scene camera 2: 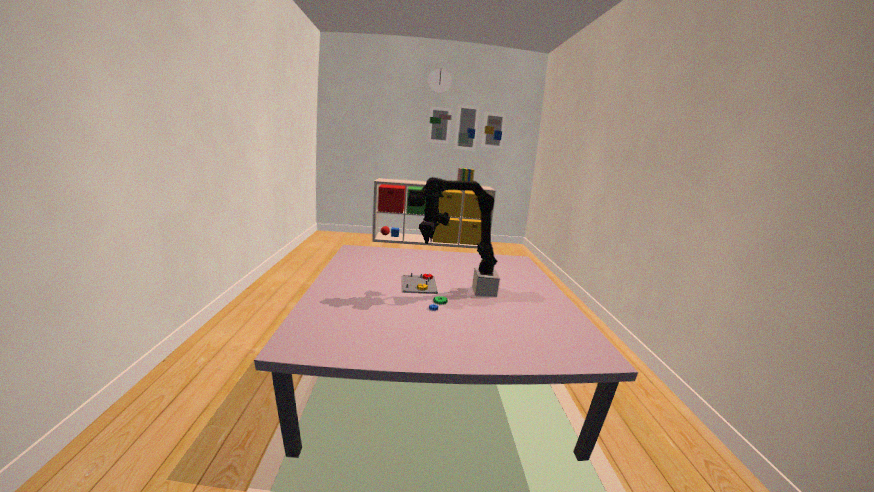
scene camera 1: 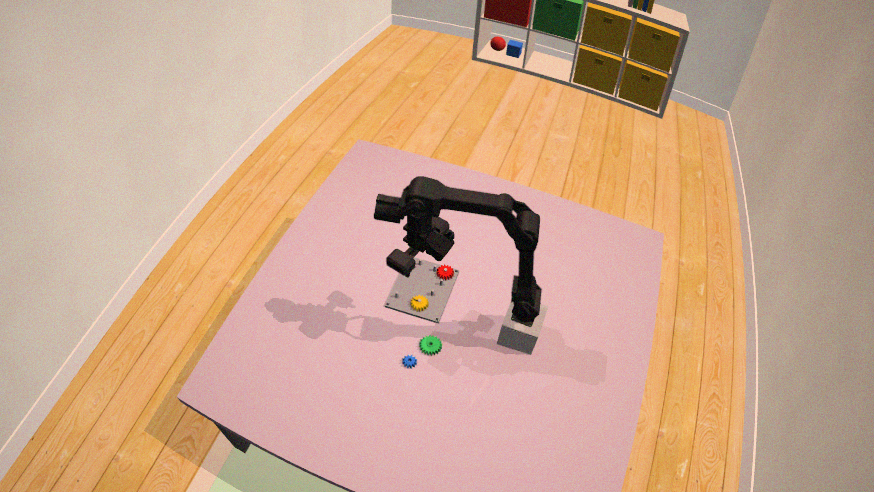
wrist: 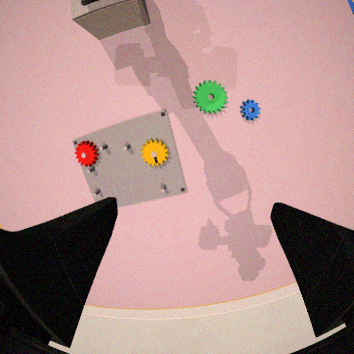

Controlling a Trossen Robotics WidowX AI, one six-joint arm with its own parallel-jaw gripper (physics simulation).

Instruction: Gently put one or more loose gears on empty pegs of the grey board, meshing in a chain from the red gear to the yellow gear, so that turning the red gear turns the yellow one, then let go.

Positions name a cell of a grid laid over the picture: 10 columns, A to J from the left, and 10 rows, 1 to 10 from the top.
Scene:
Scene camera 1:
my gripper: E6
grey board: E6
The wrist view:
my gripper: F6
green gear: G3, on the table
grey board: D5

